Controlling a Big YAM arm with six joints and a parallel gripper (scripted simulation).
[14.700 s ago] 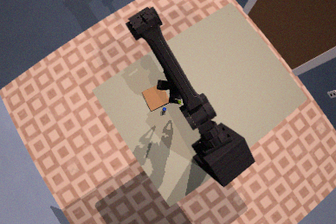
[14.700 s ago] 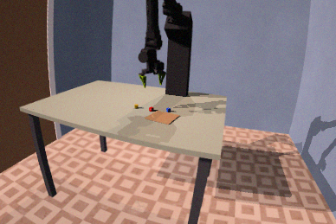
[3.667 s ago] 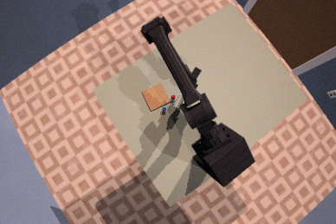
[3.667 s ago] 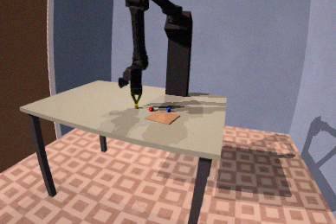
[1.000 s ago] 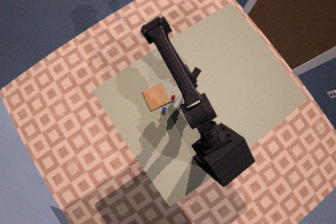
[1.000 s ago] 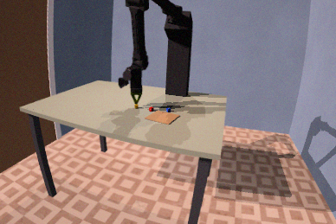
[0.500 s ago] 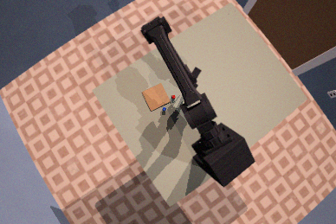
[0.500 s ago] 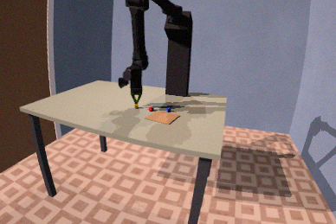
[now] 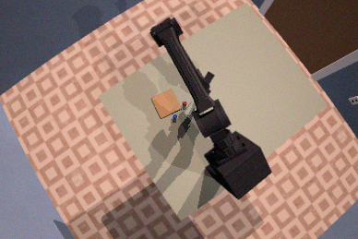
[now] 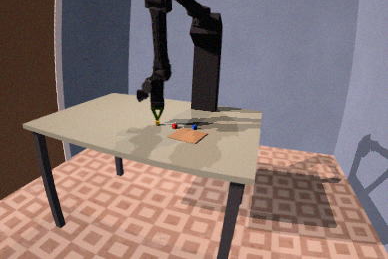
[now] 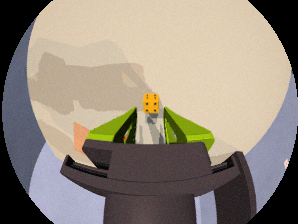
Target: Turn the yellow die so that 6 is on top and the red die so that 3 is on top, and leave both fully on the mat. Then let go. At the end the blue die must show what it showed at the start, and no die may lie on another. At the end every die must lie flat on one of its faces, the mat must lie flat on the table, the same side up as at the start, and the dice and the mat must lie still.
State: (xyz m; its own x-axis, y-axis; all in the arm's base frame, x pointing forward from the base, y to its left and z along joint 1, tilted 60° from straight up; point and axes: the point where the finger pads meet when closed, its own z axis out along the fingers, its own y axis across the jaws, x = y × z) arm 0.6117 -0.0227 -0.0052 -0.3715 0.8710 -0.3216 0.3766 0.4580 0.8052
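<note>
Now: the yellow die 30 mm below my hand. From my hand the other things lie so: red die (90 mm to the left, 30 mm below, 30 mm behind); blue die (170 mm to the left, 90 mm behind, 30 mm below); orange mat (200 mm to the left, 40 mm below).
</note>
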